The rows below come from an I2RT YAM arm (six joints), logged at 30 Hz.
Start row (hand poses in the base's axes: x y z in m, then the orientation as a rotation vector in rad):
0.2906, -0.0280, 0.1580, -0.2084, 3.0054, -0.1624
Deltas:
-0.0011, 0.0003, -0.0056, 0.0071, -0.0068, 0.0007
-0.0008, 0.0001, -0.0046, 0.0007, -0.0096, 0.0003
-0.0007, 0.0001, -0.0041, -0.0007, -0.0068, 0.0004
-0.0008, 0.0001, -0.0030, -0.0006, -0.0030, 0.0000
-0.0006, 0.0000, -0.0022, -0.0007, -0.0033, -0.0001
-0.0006, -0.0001, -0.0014, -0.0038, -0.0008, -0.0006
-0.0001, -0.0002, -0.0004, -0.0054, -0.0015, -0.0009
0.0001, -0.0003, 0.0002, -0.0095, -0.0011, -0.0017
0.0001, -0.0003, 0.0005, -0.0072, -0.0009, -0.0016
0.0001, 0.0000, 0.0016, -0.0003, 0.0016, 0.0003
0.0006, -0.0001, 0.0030, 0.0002, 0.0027, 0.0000
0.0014, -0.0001, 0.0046, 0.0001, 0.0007, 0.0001
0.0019, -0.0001, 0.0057, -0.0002, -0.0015, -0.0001
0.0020, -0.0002, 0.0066, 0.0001, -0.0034, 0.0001
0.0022, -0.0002, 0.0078, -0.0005, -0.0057, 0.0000
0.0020, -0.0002, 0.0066, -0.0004, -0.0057, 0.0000
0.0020, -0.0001, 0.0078, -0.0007, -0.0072, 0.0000
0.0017, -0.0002, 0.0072, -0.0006, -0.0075, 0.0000
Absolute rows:
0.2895, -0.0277, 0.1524, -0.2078, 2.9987, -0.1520
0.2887, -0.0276, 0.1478, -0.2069, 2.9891, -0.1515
0.2880, -0.0275, 0.1437, -0.2066, 2.9823, -0.1529
0.2872, -0.0274, 0.1407, -0.2063, 2.9793, -0.1540
0.2866, -0.0274, 0.1385, -0.2058, 2.9760, -0.1552
0.2860, -0.0275, 0.1371, -0.2053, 2.9752, -0.1610
0.2859, -0.0277, 0.1367, -0.2044, 2.9737, -0.1692
0.2860, -0.0280, 0.1369, -0.2029, 2.9726, -0.1836
0.2861, -0.0283, 0.1374, -0.2013, 2.9717, -0.1946
0.2862, -0.0283, 0.1390, -0.2020, 2.9732, -0.1949
0.2868, -0.0284, 0.1420, -0.2024, 2.9759, -0.1945
0.2882, -0.0285, 0.1466, -0.2026, 2.9766, -0.1943
0.2901, -0.0286, 0.1523, -0.2022, 2.9751, -0.1947
0.2921, -0.0288, 0.1589, -0.2018, 2.9717, -0.1947
0.2943, -0.0290, 0.1667, -0.2010, 2.9660, -0.1957
0.2963, -0.0292, 0.1733, -0.2002, 2.9603, -0.1965
0.2983, -0.0293, 0.1811, -0.1992, 2.9531, -0.1978
0.3000, -0.0295, 0.1883, -0.1981, 2.9456, -0.1990

